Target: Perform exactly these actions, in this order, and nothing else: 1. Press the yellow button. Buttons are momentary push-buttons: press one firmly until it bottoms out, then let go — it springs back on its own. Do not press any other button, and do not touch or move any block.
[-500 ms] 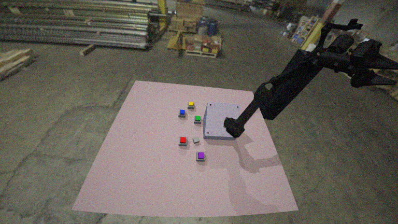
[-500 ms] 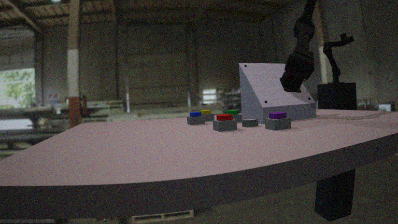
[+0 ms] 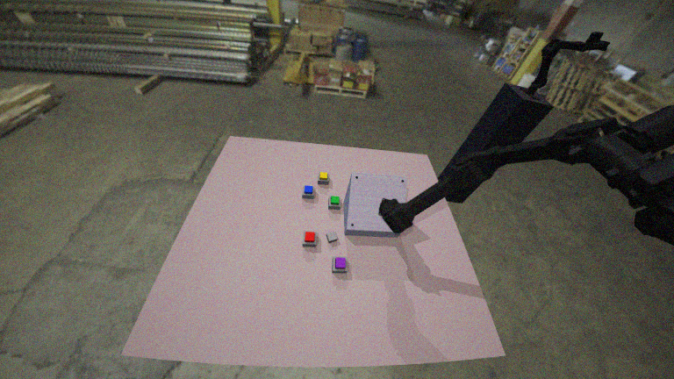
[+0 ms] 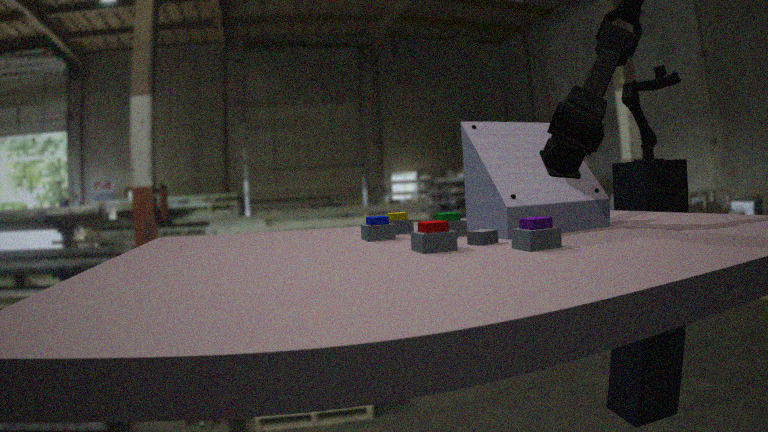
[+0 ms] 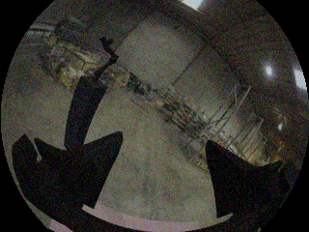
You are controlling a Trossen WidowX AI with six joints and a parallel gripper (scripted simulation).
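Right now the yellow button is 570 mm below my gripper tip, 510 mm ahead of it and 500 mm to the right of it. The rest, counted from my gripper tip: purple button 570 mm below, 400 mm ahead, 140 mm to the right; red button 570 mm below, 520 mm ahead, 210 mm to the right; small grey block 590 mm below, 440 mm ahead, 240 mm to the right.
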